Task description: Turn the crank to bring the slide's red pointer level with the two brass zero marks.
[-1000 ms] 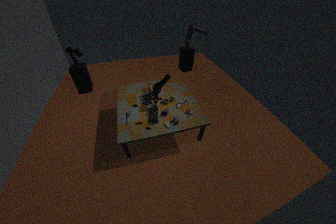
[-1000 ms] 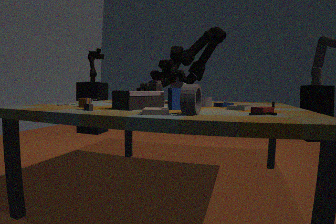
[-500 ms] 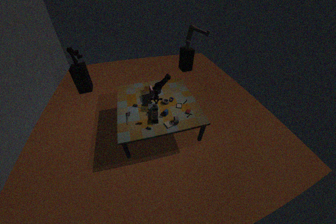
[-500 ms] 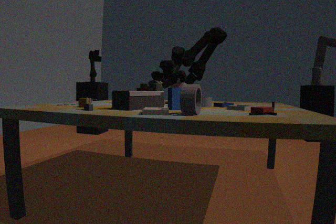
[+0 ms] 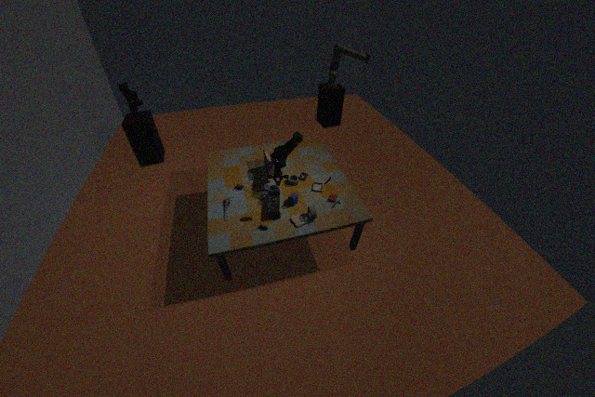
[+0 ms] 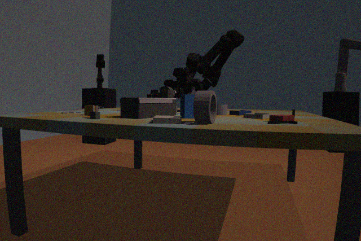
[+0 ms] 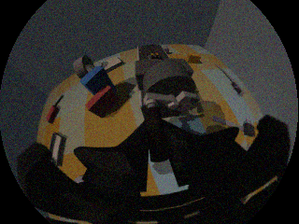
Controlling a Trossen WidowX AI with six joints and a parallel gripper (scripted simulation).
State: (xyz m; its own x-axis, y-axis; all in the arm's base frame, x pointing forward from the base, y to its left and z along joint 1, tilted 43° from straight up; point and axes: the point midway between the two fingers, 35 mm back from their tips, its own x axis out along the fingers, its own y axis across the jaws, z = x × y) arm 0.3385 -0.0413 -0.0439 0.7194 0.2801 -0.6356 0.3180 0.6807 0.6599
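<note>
The red pointer lies 11 cm ahead of my gripper tip, 6 cm to the right of it and 1 cm above it. Round my gripper tip: blue block: 16 cm ahead, 9 cm to the left, 3 cm below; then yellow block: 20 cm ahead, 32 cm to the right, 6 cm below; then dark crank handle: 2 cm behind, 1 cm to the left, 2 cm above.
</note>
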